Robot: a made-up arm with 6 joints.
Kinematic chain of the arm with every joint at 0, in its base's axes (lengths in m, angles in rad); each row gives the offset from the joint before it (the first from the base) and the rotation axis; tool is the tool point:
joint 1: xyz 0 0 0.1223 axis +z
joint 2: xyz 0 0.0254 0 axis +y
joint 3: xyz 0 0 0.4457 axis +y
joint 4: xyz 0 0 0.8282 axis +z
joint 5: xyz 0 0 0 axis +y
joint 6: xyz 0 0 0.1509 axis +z
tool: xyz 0 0 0
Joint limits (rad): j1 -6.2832..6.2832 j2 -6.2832..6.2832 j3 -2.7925..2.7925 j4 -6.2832..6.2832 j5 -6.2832..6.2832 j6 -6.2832..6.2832
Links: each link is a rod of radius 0.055 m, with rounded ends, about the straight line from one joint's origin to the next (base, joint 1, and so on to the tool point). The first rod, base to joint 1, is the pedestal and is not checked.
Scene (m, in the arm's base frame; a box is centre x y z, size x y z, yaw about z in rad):
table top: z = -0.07
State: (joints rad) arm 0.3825 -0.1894 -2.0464 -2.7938 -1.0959 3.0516
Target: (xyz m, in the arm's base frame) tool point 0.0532 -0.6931 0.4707
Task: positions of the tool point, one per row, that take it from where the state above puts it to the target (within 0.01 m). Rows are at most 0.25 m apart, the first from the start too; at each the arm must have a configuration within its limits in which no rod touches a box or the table.
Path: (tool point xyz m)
1: -0.7164 -0.4584 0.1896
2: -0.5499 -0.6110 0.2687
3: -0.3517 -0.7030 0.3425
4: -0.1434 -0.7295 0.4101
5: 0.0532 -0.6931 0.4707

